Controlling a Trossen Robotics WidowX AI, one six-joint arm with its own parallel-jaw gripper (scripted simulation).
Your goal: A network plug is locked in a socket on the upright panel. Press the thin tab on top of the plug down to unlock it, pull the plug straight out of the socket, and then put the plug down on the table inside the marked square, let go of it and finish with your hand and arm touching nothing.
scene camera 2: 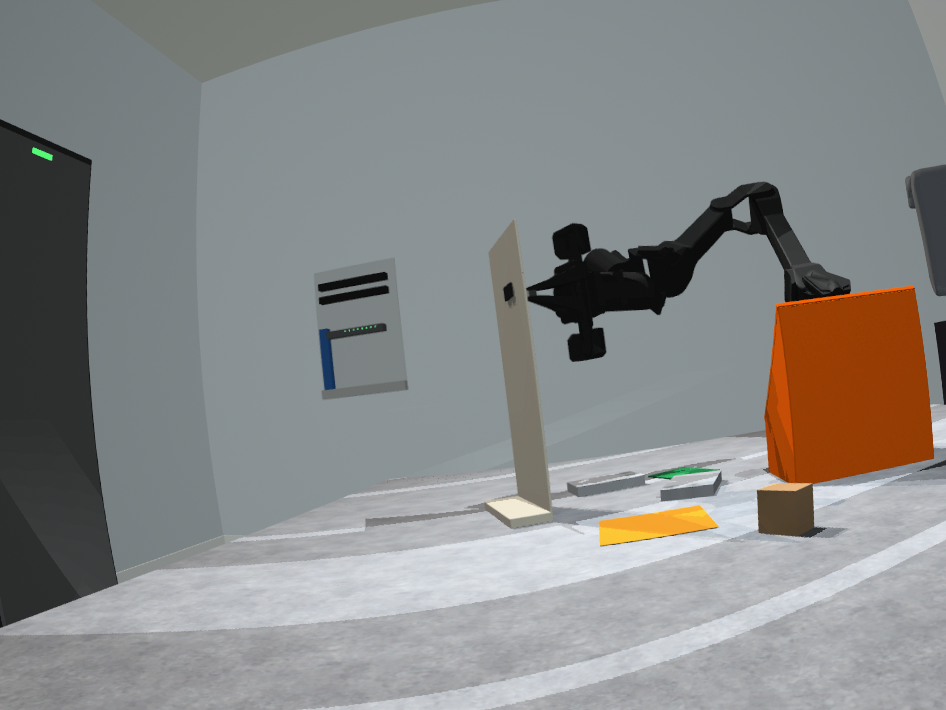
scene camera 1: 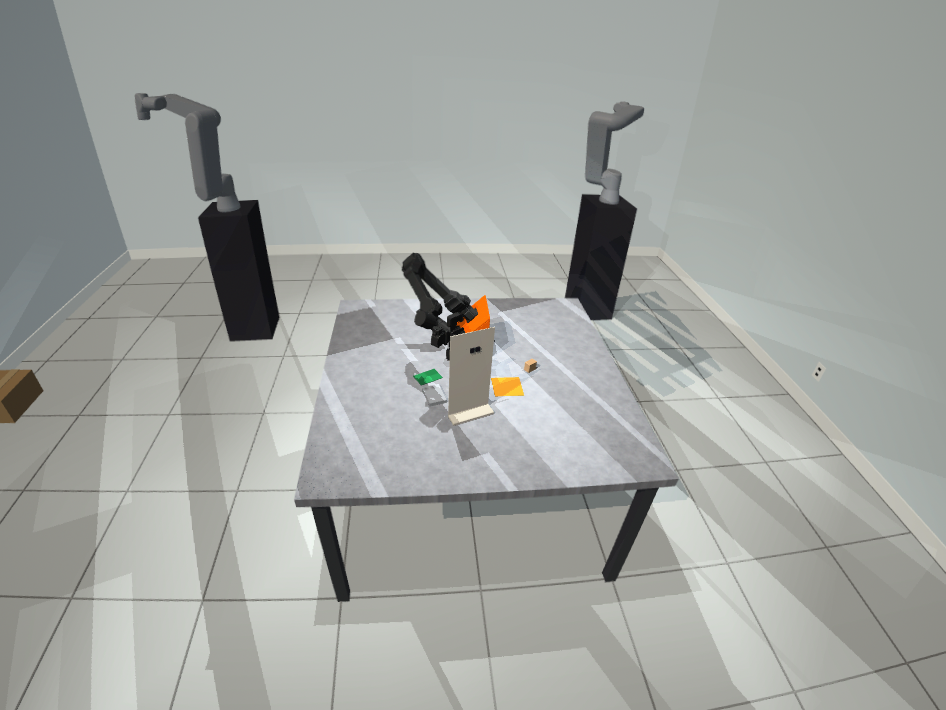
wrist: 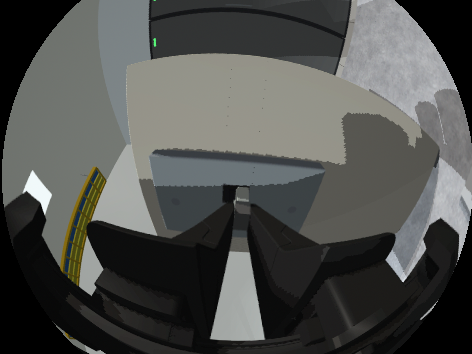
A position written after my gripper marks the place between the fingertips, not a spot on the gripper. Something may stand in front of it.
In view: my gripper (scene camera 2: pixel 526 293), a beige panel (scene camera 2: pixel 533 505) and an orange square (scene camera 2: pixel 684 520).
My gripper also shows in scene camera 1 (scene camera 1: pixel 469 347) and in the wrist view (wrist: pixel 240 210). The beige panel is seen too in scene camera 1 (scene camera 1: pixel 471 353) and in the wrist view (wrist: pixel 328 158).
